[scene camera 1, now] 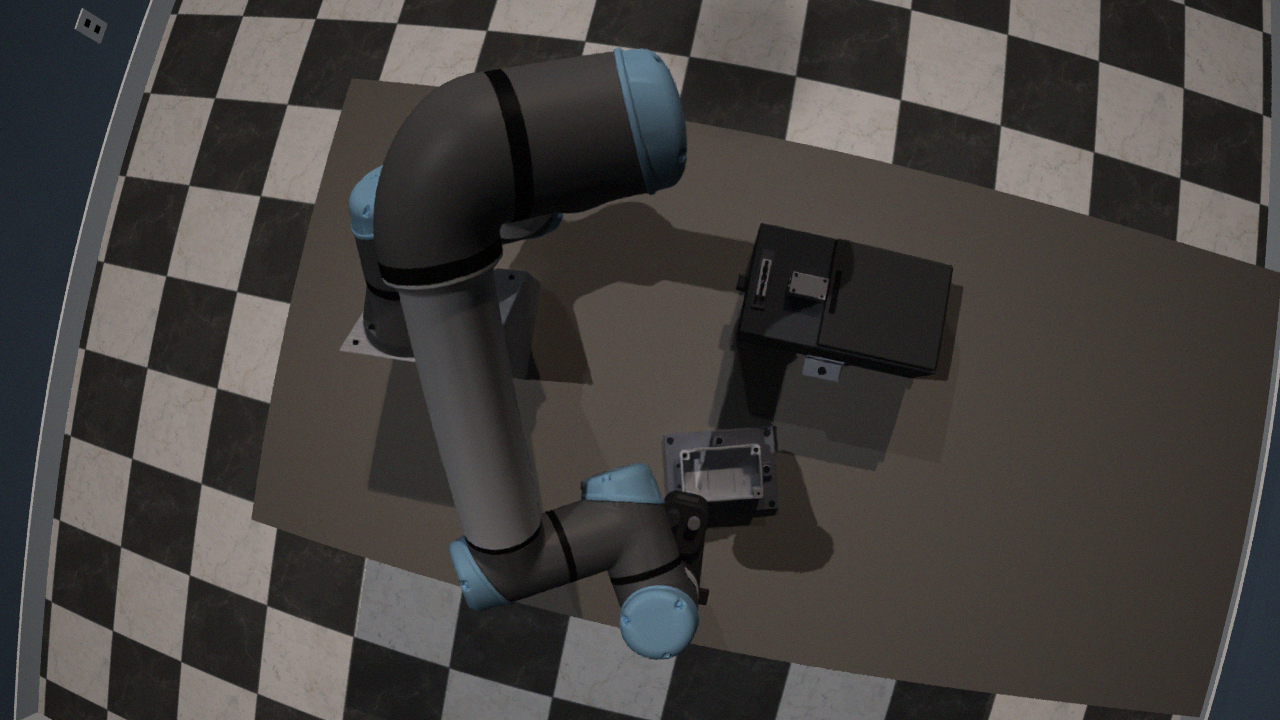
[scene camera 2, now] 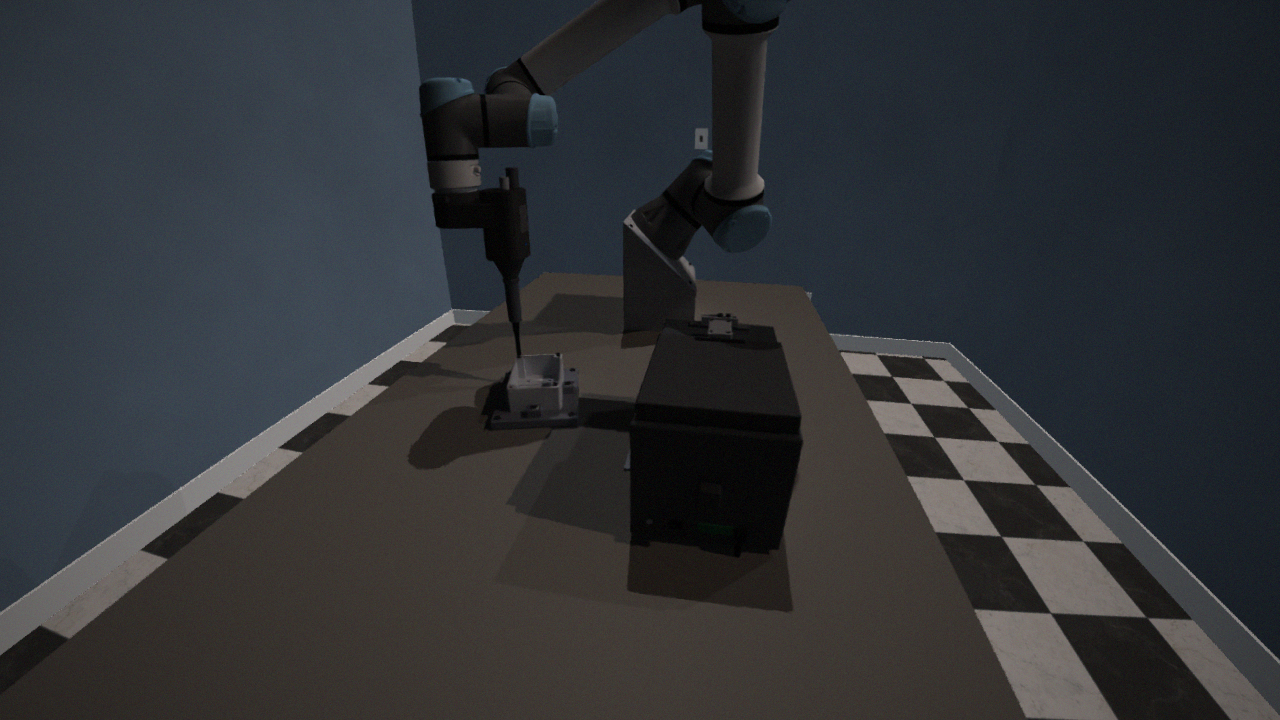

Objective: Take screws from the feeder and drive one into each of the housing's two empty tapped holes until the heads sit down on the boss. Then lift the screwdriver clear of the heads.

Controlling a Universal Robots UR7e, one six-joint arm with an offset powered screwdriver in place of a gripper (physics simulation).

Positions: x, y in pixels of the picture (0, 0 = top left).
Labels:
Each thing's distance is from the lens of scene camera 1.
black screw feeder [scene camera 1: 788, 319]: 105 cm

